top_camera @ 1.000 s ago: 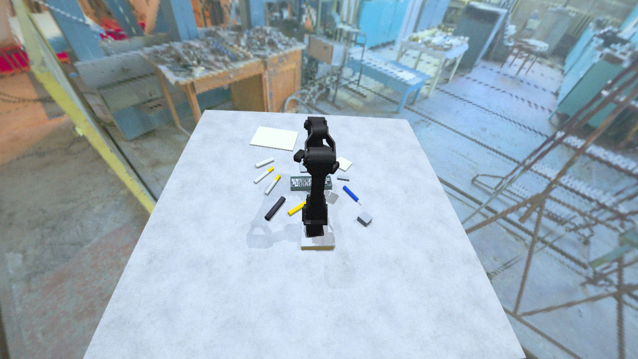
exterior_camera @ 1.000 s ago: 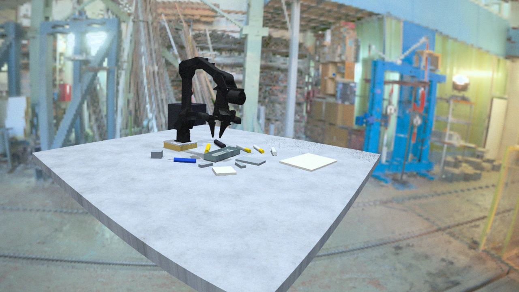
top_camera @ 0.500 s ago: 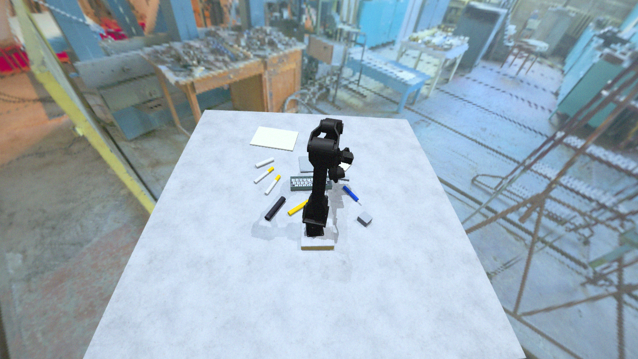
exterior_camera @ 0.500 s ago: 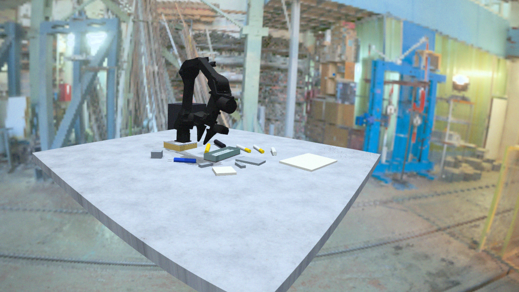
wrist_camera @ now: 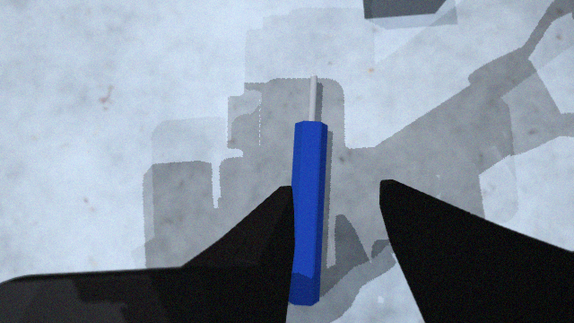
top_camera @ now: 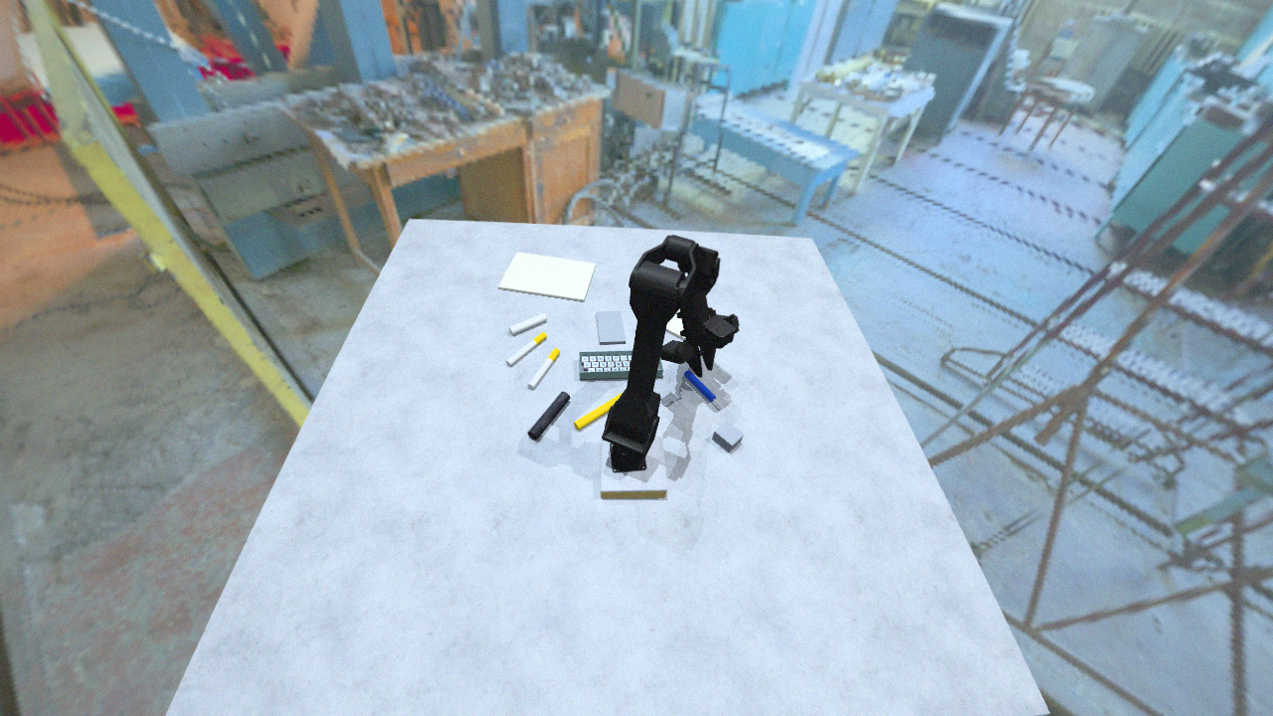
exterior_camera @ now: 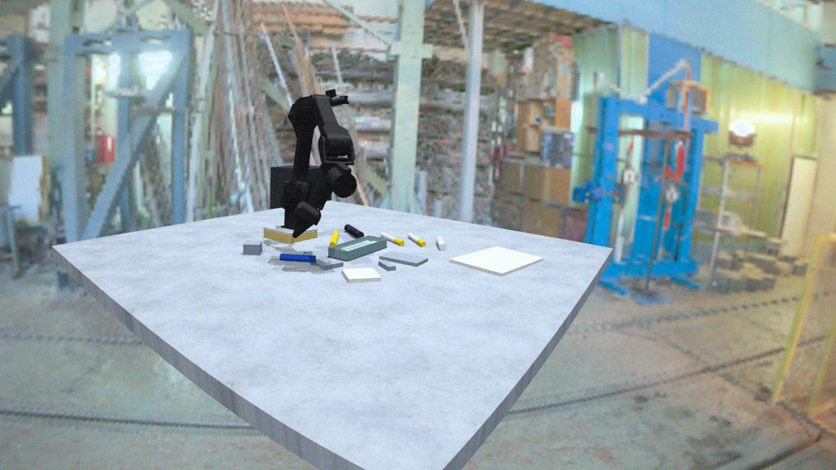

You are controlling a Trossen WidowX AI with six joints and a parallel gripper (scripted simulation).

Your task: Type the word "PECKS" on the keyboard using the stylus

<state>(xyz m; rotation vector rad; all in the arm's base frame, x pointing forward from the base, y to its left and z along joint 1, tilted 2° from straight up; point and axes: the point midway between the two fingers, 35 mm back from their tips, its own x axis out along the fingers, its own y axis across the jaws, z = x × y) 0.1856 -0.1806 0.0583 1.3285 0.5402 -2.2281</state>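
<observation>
The blue stylus is 20 mm behind my gripper tip, 20 mm to the right of it and 60 mm below it. The rest, counted from my gripper tip: grey stylus tip: 50 mm behind, 30 mm to the right, 60 mm below; then grey cube: 130 mm behind, 30 mm to the right, 50 mm below; then small cream pad: 210 mm ahead, 60 mm below.
</observation>
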